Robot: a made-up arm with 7 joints.
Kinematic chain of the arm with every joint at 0, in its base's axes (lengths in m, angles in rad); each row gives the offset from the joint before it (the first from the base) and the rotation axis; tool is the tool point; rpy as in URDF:
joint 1: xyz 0 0 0.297 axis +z
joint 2: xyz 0 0 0 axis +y
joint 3: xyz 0 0 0.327 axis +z
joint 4: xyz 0.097 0 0 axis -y
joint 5: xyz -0.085 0 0.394 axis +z
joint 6: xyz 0 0 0 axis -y
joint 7: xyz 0.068 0 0 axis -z
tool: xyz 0 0 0 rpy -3.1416 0 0
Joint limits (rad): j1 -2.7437..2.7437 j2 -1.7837..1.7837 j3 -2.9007..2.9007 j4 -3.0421..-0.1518 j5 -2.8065..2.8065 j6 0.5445..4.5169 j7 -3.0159..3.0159
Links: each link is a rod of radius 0.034 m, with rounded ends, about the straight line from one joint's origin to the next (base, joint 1, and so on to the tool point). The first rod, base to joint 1, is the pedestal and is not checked.
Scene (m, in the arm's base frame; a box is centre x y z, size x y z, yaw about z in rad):
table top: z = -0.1
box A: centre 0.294 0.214 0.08 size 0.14 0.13 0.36 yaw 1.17
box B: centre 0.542 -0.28 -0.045 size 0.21 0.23 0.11 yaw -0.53
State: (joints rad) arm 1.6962 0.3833 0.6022 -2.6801 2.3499 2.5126 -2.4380
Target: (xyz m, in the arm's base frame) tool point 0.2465 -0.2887 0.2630
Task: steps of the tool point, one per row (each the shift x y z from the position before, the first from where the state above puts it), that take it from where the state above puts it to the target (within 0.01 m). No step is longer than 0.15 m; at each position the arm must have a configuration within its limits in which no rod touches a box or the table.
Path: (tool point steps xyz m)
1: 0.0682 0.0364 0.0645
2: 0.0691 0.0053 0.0639
3: 0.0609 -0.0229 0.0575
4: 0.0458 -0.0441 0.0463
5: 0.0863 -0.0323 0.0007
6: 0.0705 -0.0671 -0.0044
7: 0.0398 -0.0937 -0.0084
8: -0.0012 -0.1058 -0.0105
9: 0.0181 -0.0597 -0.0413
10: -0.0025 -0.0686 -0.0357
11: -0.0217 -0.0735 -0.0181

